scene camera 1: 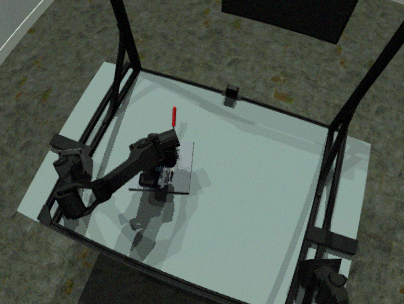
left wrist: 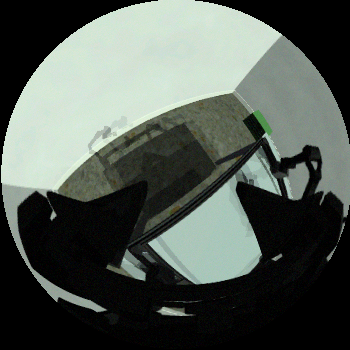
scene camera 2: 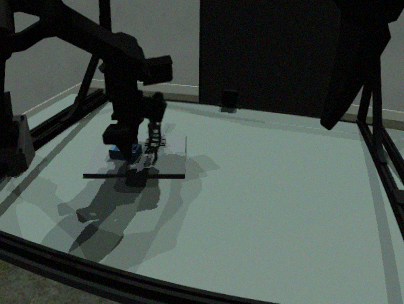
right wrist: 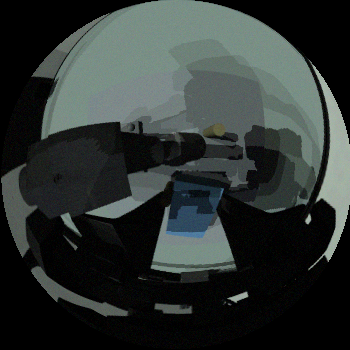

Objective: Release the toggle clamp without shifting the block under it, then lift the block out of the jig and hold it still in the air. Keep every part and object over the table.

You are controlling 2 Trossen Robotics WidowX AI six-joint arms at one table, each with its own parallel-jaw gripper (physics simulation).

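Places are measured from the left arm's base along level axes (x ahead, y left, z up), in centimetres.
Pixels of known places: left gripper, fingertip midpoint: [left wrist: 193,185] [scene camera 2: 399,180]; right gripper, fingertip midpoint: [scene camera 1: 156,167] [scene camera 2: 131,153] [right wrist: 189,194]; left arm's base, origin of the base link: [scene camera 1: 323,272]; right arm's base, origin of the base link: [scene camera 1: 72,162] [left wrist: 282,167] [scene camera 2: 5,135].
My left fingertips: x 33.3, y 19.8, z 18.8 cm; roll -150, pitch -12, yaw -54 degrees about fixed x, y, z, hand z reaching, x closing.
Note:
For each thing: its top centre in the pictures, then the offset to it from my left fingertips. "spot": a spot on its surface instead.
- blue block, middle of its top: [right wrist: 190,215] [scene camera 2: 125,147] [scene camera 1: 152,166] dy -55.0, dx +23.7, dz -26.6 cm
- jig's pale base plate, surface spot: [right wrist: 110,102] spot: dy -62.6, dx +11.9, dz -28.6 cm
- toggle clamp, middle of its top: [scene camera 2: 155,100] [scene camera 1: 170,131] dy -65.6, dx +17.1, dz -19.2 cm
- tan pin, middle of its top: [right wrist: 218,128] dy -53.2, dx +16.4, dz -25.4 cm
- small black box, surface spot: [scene camera 2: 229,99] [scene camera 1: 231,93] spot: dy -87.3, dx -4.3, dz -26.6 cm
A blue block [scene camera 2: 117,152] [right wrist: 187,220] [scene camera 1: 160,169] is at the jig's pale base plate [scene camera 1: 187,160] [scene camera 2: 175,154] [right wrist: 110,102], at plate level; its underside is hidden. My right gripper [right wrist: 189,194] [scene camera 2: 127,155] points down from above, its fingertips on opposite sides of the block, shut on it. The toggle clamp [scene camera 2: 155,132] [right wrist: 165,150] stands beside the block; its arm does not cover the block's top in the right wrist view. Its red handle [scene camera 1: 174,116] extends toward the back. My left gripper [left wrist: 193,185] is open and empty, high at the right in scene camera 2.
A tan pin [right wrist: 217,131] stands on the plate near the clamp. A small black box [scene camera 1: 232,91] [scene camera 2: 229,99] is at the table's back edge. Dark frame posts rise at both sides. The clamp stands close to my right gripper.

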